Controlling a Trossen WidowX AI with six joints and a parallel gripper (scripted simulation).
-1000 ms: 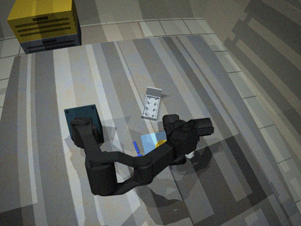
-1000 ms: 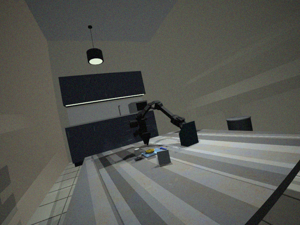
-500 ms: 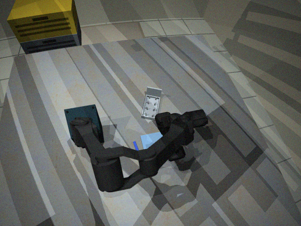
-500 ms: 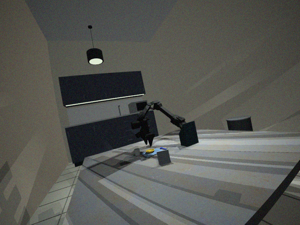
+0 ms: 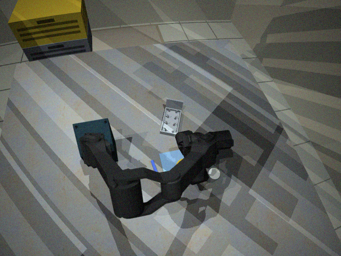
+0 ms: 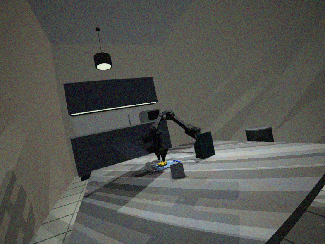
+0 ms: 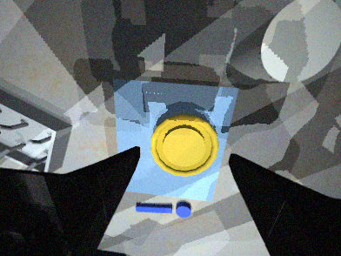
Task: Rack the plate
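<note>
Right now my gripper tip is 2 cm above the yellow plate. Round my gripper tip: white cup (9 cm ahead, 5 cm to the right, 2 cm below); then light blue mat (2 cm behind, 1 cm to the left, 4 cm below); then blue spoon (12 cm behind, 1 cm to the right, 4 cm below).
</note>
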